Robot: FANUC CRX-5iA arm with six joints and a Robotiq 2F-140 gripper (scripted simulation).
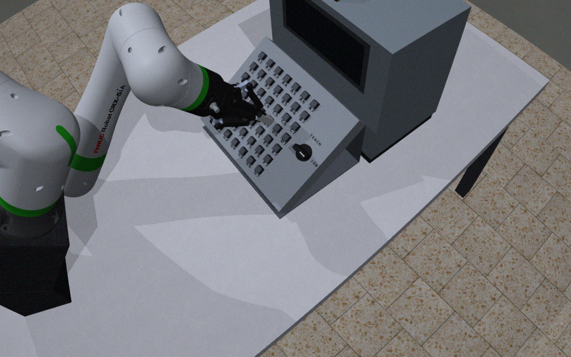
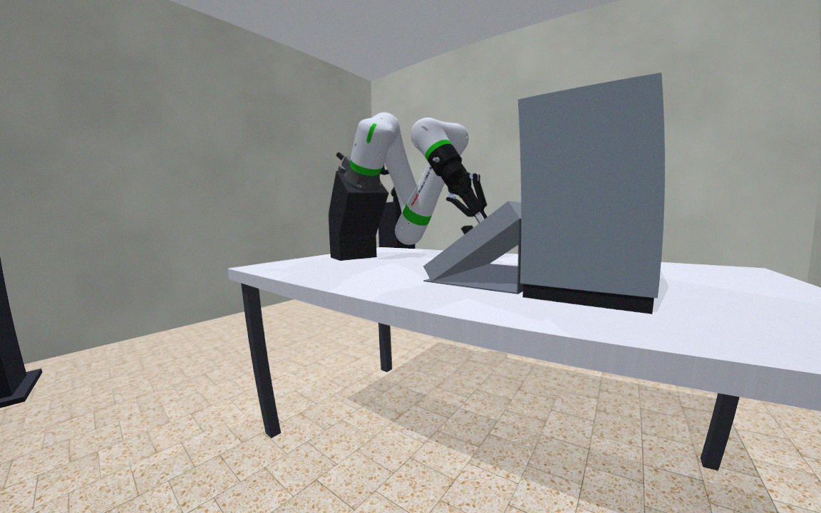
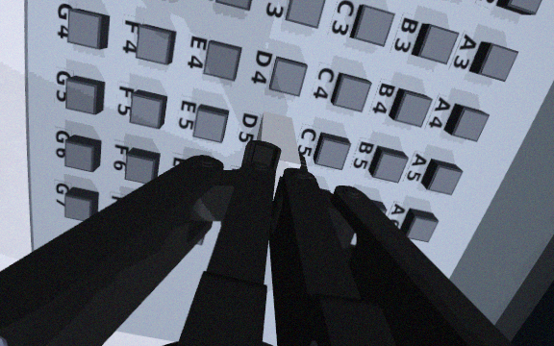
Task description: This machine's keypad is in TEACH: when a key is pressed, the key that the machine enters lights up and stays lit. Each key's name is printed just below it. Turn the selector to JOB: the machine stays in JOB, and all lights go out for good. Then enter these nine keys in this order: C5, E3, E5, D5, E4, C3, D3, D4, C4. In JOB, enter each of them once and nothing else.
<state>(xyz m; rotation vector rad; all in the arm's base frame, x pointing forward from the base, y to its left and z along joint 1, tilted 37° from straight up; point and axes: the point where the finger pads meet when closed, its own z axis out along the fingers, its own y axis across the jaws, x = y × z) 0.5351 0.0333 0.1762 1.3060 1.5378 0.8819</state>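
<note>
The key C4 lies 5 cm ahead of my hand, 4 cm to the left of it and 1 cm below it. Also, from my hand: key D7 (2 cm ahead, 7 cm to the right, 3 cm below); key E4 (1 cm behind, 3 cm to the left, 5 cm below); key D3 (2 cm ahead, 7 cm to the left, 3 cm below).
</note>
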